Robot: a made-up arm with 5 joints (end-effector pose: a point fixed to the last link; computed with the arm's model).
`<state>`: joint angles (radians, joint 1 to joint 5).
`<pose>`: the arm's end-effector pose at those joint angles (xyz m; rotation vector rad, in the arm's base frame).
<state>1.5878 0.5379 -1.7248 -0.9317 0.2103</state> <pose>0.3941 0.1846 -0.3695 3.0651 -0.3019 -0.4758</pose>
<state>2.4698 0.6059 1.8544 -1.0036 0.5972</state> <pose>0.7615 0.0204 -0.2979 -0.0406 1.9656 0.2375</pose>
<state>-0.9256 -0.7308 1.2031 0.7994 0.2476</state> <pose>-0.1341 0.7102 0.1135 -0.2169 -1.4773 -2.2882</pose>
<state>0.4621 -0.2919 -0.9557 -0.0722 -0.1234</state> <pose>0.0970 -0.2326 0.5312 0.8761 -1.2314 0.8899</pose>
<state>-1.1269 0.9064 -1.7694 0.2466 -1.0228</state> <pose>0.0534 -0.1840 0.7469 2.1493 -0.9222 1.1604</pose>
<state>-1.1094 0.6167 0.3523 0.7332 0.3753</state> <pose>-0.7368 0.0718 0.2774 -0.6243 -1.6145 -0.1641</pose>
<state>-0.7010 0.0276 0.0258 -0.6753 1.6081</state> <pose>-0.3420 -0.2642 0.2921 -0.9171 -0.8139 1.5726</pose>
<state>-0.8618 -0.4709 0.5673 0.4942 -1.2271</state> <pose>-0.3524 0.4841 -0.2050 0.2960 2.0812 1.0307</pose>
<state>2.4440 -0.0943 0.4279 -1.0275 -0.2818</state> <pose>0.5201 -0.2637 0.0768 0.5248 0.5583 -0.5620</pose>
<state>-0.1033 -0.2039 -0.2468 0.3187 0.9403</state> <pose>-0.4429 0.0030 0.3924 -0.5459 -0.9234 0.6675</pose>
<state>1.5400 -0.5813 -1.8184 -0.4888 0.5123</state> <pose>0.5235 0.0522 -0.0536 2.0179 -0.2190 1.3898</pose>
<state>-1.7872 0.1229 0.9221 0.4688 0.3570</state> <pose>-0.3968 0.3401 -0.3772 -0.1473 -2.3703 -1.1852</pose>
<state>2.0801 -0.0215 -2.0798 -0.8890 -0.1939</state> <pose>0.2565 0.2986 -0.4180 2.9791 0.0550 -0.9711</pose>
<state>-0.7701 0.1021 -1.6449 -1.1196 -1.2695</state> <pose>0.1260 0.2671 0.6563 2.0853 0.1056 1.3245</pose>
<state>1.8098 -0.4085 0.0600 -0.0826 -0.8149</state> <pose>0.3683 0.0436 0.6125 -0.0323 -0.6931 -0.2432</pose>
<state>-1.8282 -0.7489 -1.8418 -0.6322 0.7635</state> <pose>-0.3977 0.1214 0.1710 2.1302 0.5466 -1.8003</pose>
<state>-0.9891 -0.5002 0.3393 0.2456 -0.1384</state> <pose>-0.3369 0.2916 -0.3048 -0.3737 -2.9030 -0.7062</pose>
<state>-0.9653 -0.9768 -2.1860 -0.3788 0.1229</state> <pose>-0.2223 0.2143 0.4794 -0.7559 -0.9108 2.8549</pose>
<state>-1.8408 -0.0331 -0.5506 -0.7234 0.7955</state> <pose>-0.3111 -0.2921 0.0629 1.4339 1.8803 -1.9341</pose>
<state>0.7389 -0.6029 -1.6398 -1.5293 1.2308</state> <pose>0.4897 0.3700 0.1831 -1.1485 0.2708 -2.3605</pose>
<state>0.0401 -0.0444 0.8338 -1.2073 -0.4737</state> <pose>-0.2977 -0.2109 0.4814 0.7589 -1.8250 0.0963</pose>
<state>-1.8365 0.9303 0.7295 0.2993 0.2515</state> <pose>-0.8016 -0.0671 -0.1308 -0.5029 -2.2241 -0.1091</pose>
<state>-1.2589 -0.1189 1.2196 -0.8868 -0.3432</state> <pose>-0.4111 0.0433 -0.3252 -0.3017 3.0558 0.2473</pose>
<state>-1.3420 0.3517 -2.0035 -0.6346 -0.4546</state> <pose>-0.1965 0.2327 0.6527 1.2651 -0.0383 2.7166</pose>
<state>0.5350 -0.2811 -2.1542 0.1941 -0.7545</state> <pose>0.5002 -0.0635 0.4016 2.0505 -0.8380 0.6866</pose>
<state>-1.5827 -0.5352 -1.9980 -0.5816 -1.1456</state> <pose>-0.3935 0.1641 0.4044 0.7991 -1.0080 2.6622</pose>
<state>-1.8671 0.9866 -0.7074 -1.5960 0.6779</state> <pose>-0.2523 0.0784 0.5354 -0.1840 0.0017 -2.8475</pose>
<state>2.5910 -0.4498 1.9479 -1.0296 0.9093</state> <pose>0.5078 0.4994 0.2474 -0.6855 1.4899 0.3735</pose>
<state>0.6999 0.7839 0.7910 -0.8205 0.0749</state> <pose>0.5197 -0.3392 0.6940 0.6409 -0.1067 0.1436</pose>
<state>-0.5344 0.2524 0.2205 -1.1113 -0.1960</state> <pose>-0.1567 -0.3649 0.4925 1.1042 -1.6643 1.0143</pose>
